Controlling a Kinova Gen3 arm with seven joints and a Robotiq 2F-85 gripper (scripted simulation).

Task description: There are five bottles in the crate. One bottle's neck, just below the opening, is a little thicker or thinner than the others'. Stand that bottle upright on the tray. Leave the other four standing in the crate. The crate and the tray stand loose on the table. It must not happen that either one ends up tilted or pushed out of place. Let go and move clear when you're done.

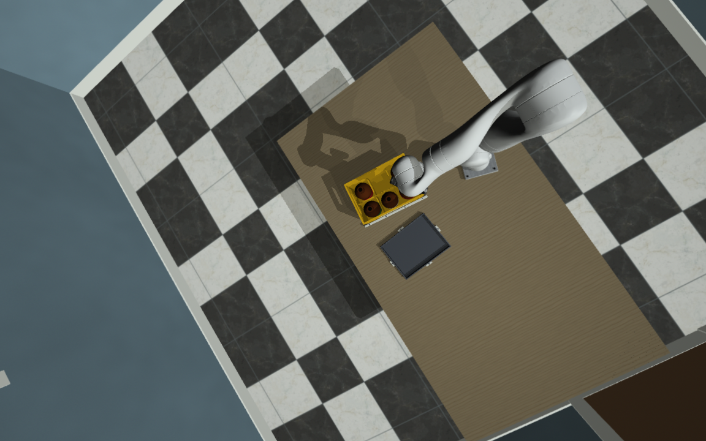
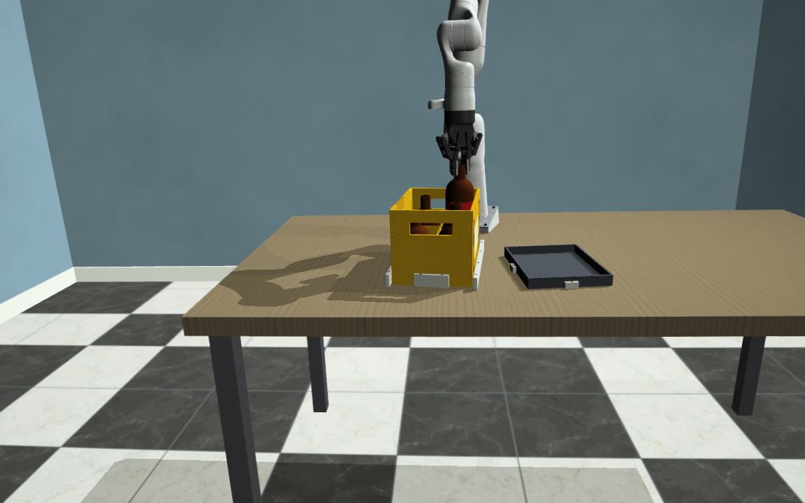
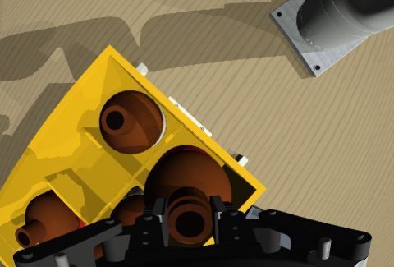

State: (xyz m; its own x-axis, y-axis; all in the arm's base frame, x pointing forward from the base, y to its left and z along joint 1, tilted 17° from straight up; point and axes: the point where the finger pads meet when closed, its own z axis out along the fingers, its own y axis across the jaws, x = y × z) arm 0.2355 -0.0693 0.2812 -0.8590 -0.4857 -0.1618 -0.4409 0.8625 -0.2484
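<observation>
Right now the brown bottle is 7 cm below my hand. Also, from my hand: yellow crate 15 cm below, 7 cm to the right, 7 cm ahead; then dark tray 22 cm below, 20 cm to the left, 15 cm ahead.
</observation>
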